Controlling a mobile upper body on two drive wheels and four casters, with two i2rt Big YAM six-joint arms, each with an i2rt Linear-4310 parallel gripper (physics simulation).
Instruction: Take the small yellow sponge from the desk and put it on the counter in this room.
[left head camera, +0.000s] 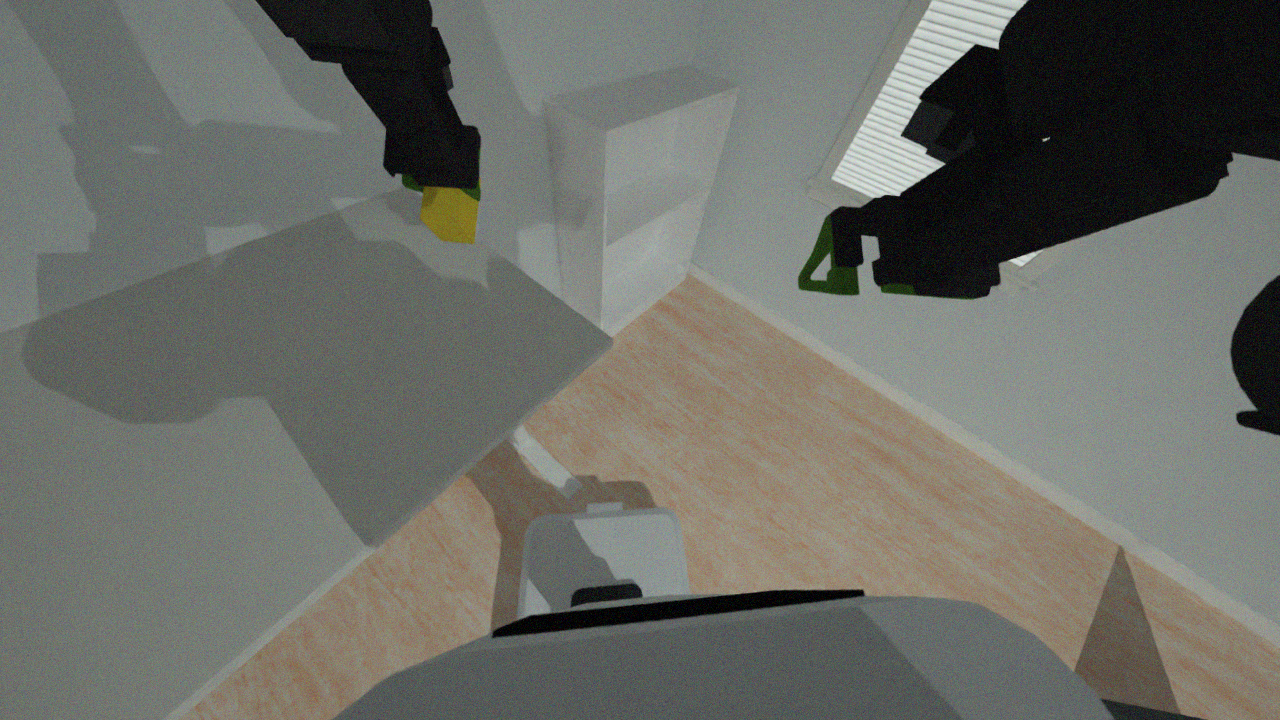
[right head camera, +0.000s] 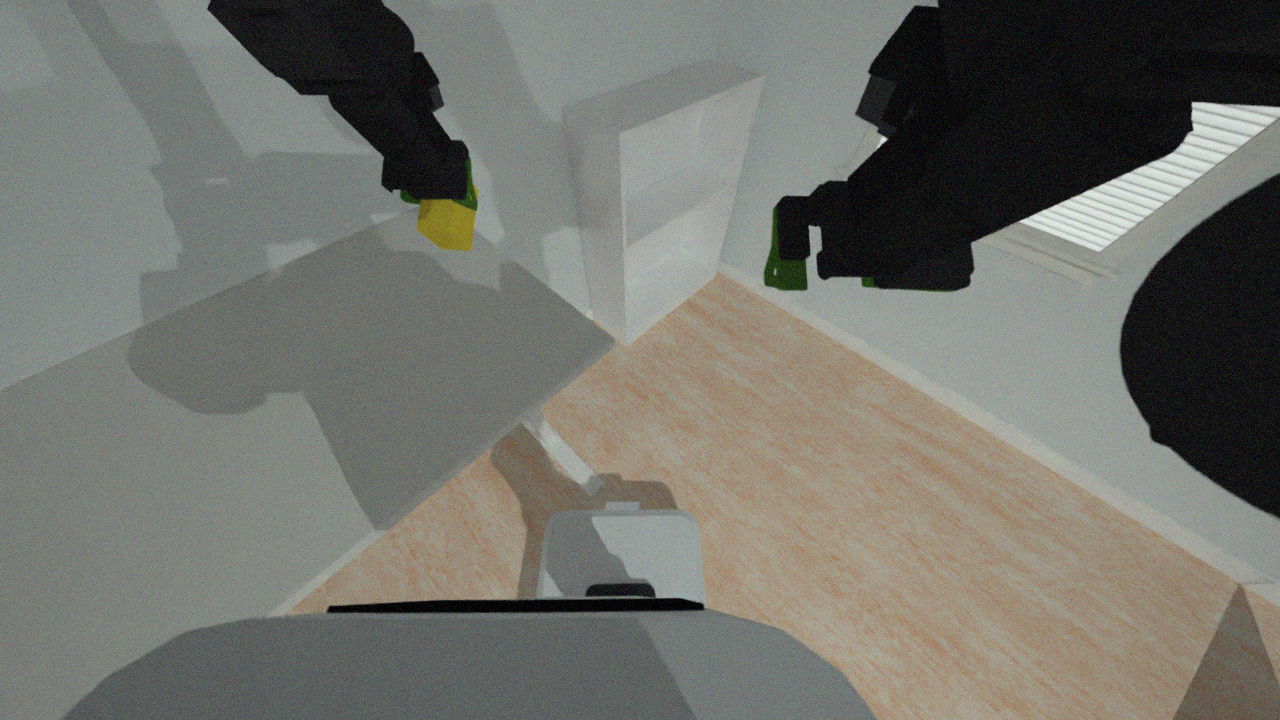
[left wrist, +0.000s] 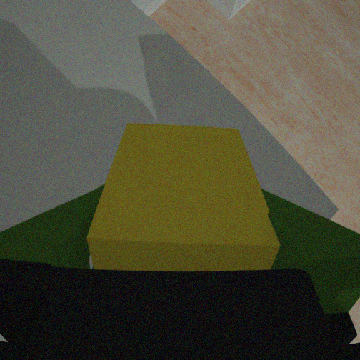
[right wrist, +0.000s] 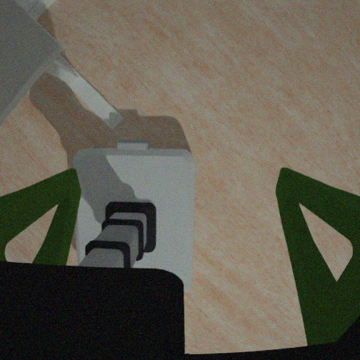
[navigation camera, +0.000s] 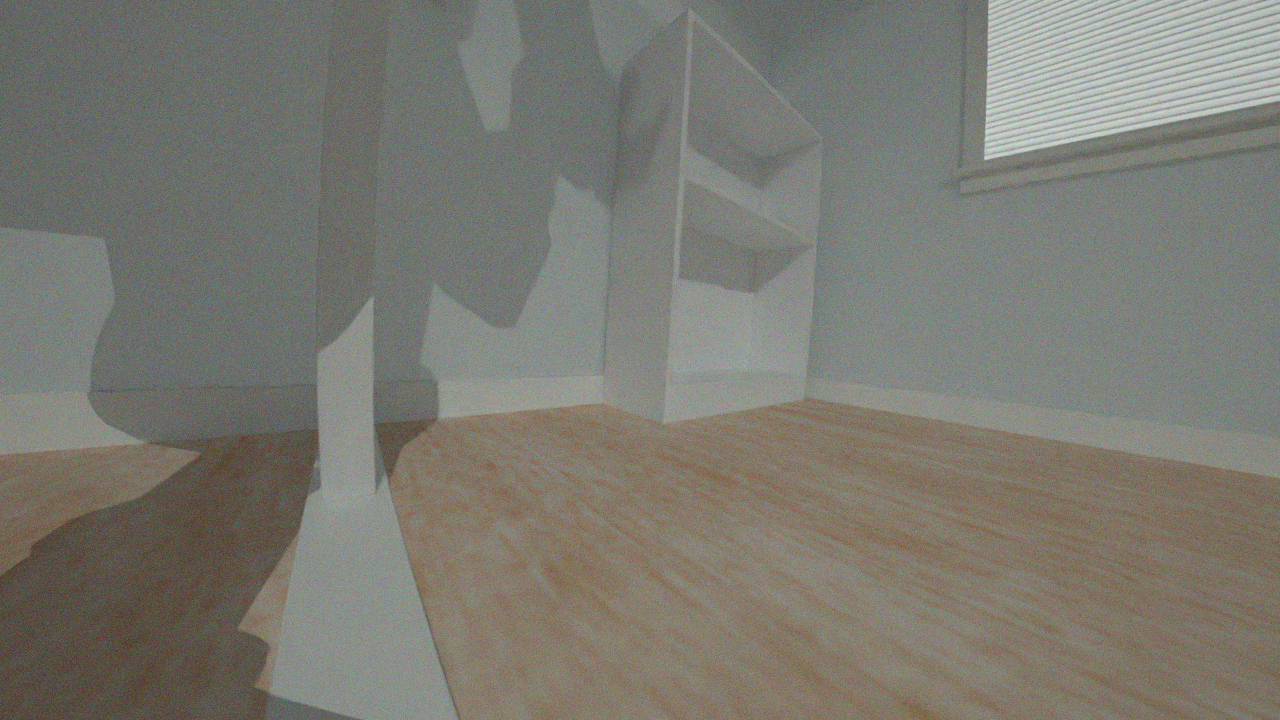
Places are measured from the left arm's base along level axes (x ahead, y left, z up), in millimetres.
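Where they show: left gripper, fingertip midpoint: (right head camera: 462, 206); right gripper, fingertip midpoint: (left head camera: 841, 284) (right head camera: 814, 279).
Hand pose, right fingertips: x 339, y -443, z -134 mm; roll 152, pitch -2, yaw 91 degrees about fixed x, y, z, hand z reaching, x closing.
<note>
Things, the pixels of their top centre, and the offset from my right fingertips. "*": a spot on its surface instead. Level surfaces: height alone.
- small yellow sponge, middle of its top: (left head camera: 438, 158) (right head camera: 432, 172) 10 mm down, 221 mm ahead, 446 mm left
- grey table top, its level: 326 mm down
- white leg, surface spot: (navigation camera: 347, 402) * 1142 mm down, 319 mm ahead, 555 mm left
The small yellow sponge (left head camera: 452, 219) (right head camera: 447, 225) (left wrist: 180, 185) is held between the green fingers of my left gripper (left head camera: 443, 189) (right head camera: 440, 198) (left wrist: 178, 181), which is shut on it. It hangs in the air over the far part of a grey table top (left head camera: 447, 385) (right head camera: 465, 376) (left wrist: 45, 130) (right wrist: 22, 65). I cannot tell whether this top is the desk or the counter. My right gripper (left head camera: 866, 288) (right head camera: 832, 284) (right wrist: 177, 179) is open and empty, above the floor and my base, to the right of the table top.
A white shelf unit (left head camera: 577, 205) (right head camera: 601, 232) (navigation camera: 640, 268) stands in the room corner behind the table top. A white leg (navigation camera: 347, 402) with a long foot (navigation camera: 353, 582) stands at the left in the navigation view. A window with blinds (left head camera: 895, 98) (navigation camera: 1127, 71) is in the right wall.
</note>
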